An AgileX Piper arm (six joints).
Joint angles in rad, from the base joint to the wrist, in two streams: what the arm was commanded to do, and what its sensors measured. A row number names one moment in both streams.
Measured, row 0:
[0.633 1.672 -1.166 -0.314 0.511 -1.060]
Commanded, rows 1 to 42:
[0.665 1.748 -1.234 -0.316 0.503 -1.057]
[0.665 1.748 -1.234 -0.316 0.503 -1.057]
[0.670 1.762 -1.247 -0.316 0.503 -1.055]
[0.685 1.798 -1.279 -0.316 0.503 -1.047]
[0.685 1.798 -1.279 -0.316 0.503 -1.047]
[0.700 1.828 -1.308 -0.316 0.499 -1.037]
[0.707 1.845 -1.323 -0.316 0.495 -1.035]
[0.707 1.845 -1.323 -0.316 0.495 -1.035]
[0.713 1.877 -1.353 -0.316 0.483 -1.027]
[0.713 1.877 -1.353 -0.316 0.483 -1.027]
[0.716 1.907 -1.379 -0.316 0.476 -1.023]
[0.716 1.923 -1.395 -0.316 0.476 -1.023]
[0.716 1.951 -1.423 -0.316 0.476 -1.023]
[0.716 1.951 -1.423 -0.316 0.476 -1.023]
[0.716 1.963 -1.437 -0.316 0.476 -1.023]
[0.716 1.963 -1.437 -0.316 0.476 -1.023]
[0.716 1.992 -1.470 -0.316 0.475 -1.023]
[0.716 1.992 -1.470 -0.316 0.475 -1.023]
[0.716 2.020 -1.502 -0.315 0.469 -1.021]
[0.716 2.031 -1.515 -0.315 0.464 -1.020]
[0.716 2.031 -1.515 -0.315 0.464 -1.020]
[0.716 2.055 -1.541 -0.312 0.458 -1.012]
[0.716 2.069 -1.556 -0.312 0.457 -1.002]
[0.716 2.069 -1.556 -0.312 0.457 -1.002]
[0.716 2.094 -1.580 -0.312 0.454 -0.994]
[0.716 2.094 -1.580 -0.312 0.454 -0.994]
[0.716 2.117 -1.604 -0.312 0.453 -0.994]
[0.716 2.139 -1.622 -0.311 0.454 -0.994]
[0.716 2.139 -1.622 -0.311 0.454 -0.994]
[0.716 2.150 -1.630 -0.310 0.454 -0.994]
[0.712 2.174 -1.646 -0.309 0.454 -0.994]
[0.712 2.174 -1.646 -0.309 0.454 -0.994]
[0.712 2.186 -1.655 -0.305 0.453 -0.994]
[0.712 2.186 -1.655 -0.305 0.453 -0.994]
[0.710 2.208 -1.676 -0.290 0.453 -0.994]
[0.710 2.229 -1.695 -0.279 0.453 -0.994]
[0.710 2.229 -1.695 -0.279 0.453 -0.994]
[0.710 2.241 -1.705 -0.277 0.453 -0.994]
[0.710 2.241 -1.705 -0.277 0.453 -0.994]
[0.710 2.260 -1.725 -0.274 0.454 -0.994]
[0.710 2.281 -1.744 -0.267 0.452 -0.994]
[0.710 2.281 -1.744 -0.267 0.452 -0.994]
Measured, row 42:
[0.711 2.258 -1.716 -0.282 0.459 -1.004]
